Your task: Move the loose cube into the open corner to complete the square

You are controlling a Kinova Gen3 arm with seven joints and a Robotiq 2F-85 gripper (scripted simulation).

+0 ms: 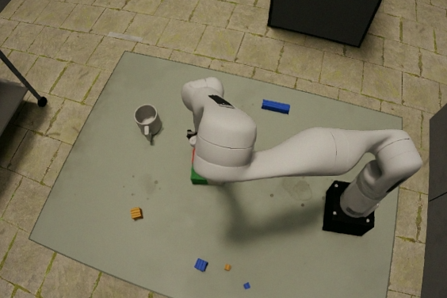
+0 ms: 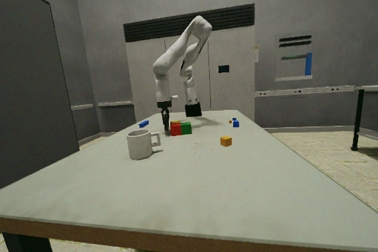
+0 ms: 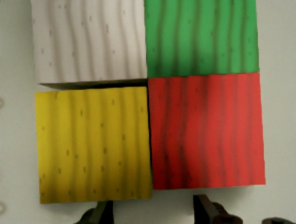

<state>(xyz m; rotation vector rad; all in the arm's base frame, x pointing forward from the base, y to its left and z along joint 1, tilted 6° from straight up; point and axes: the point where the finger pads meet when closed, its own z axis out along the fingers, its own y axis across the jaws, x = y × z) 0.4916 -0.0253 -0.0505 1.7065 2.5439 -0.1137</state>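
Right now the yellow cube is 40 mm behind my hand, 30 mm to the left of it and 10 mm below it. From my hand the other things lie so: green cube 10 mm behind, 100 mm to the left, 10 mm below; then white cube 60 mm behind, 80 mm to the left, 10 mm below; then red cube 10 mm ahead, 50 mm to the left, 10 mm below.
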